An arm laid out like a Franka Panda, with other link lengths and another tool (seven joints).
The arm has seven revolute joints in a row. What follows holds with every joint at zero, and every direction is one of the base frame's.
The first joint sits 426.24 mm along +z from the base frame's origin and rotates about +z.
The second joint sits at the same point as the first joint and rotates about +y.
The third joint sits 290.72 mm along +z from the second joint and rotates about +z.
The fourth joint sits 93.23 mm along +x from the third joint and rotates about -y.
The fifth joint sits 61.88 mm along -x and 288 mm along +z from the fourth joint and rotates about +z.
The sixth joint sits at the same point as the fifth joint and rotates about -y.
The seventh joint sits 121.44 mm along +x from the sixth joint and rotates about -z.
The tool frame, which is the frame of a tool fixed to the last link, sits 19 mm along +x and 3 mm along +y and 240.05 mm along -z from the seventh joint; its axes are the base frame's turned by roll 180, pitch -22.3 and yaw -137.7 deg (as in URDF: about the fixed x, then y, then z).
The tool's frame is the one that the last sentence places.
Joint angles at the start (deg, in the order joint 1, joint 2, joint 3, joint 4, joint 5, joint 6, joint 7):
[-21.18, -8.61, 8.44, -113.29, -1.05, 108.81, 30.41]
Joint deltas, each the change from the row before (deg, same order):
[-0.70, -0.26, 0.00, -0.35, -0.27, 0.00, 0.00]
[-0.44, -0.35, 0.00, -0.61, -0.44, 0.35, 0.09]
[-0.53, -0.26, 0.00, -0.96, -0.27, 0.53, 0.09]
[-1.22, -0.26, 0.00, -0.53, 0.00, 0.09, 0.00]
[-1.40, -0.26, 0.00, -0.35, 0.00, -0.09, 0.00]
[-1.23, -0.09, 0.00, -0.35, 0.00, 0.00, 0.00]
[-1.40, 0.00, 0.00, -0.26, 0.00, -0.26, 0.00]
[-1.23, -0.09, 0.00, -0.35, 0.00, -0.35, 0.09]
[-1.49, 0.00, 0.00, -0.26, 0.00, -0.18, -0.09]
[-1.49, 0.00, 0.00, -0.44, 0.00, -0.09, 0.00]
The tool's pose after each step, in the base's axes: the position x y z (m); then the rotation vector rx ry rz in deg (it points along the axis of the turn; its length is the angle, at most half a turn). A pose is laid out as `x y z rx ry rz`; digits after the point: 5 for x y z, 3 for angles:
0.48146 -0.12614 0.48426 -2.633 -160.911 4.365
0.47864 -0.13084 0.48355 -3.323 -160.852 4.934
0.47500 -0.13559 0.47976 -4.123 -160.580 5.139
0.46989 -0.14513 0.47808 -5.826 -160.313 4.830
0.46416 -0.15599 0.47731 -7.784 -160.012 4.473
0.45914 -0.16546 0.47534 -9.474 -159.642 4.089
0.45285 -0.17597 0.47264 -11.367 -158.995 3.537
0.44603 -0.18469 0.46978 -13.133 -158.256 2.968
0.43929 -0.19555 0.46732 -15.006 -157.645 2.422
0.43182 -0.20603 0.46372 -16.971 -156.925 1.797

